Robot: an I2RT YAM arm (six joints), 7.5 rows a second.
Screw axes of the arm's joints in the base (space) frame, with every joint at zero. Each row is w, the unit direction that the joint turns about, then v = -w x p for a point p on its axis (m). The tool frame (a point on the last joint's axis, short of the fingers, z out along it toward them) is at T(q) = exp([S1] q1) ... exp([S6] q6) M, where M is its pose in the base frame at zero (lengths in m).
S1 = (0, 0, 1, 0, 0, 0)
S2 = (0, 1, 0, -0.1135, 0, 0.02)
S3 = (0, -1, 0, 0.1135, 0, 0.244)
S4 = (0, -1, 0, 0.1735, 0, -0.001)
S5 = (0, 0, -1, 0, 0.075, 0)
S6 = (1, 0, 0, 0, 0.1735, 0)
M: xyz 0.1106 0 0.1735 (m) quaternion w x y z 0.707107 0 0.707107 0
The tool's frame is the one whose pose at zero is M.
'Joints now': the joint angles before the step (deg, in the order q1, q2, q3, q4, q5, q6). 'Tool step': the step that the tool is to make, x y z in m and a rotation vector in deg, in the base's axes. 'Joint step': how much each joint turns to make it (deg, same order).
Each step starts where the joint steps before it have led.
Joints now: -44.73 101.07 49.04 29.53 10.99 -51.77
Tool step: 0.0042 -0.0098 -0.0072 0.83 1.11 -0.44
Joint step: -0.61 2.81 2.20 -0.72 -0.08 -0.26
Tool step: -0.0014 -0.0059 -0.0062 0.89 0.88 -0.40
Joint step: -0.80 1.40 0.69 -0.50 -0.36 -0.18
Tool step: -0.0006 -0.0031 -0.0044 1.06 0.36 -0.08
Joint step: -0.43 0.88 0.45 -0.64 -0.52 0.28
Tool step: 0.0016 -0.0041 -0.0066 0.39 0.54 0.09
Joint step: -0.27 1.68 0.70 0.38 -0.26 -0.28
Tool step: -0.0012 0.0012 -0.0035 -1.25 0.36 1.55
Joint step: -0.10 0.35 -1.05 2.34 -0.98 -1.75
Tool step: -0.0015 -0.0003 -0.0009 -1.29 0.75 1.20
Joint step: -0.26 0.09 -0.52 1.33 -0.70 -1.94
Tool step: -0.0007 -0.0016 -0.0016 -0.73 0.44 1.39
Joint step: -0.35 0.43 -0.09 0.96 -1.24 -1.49
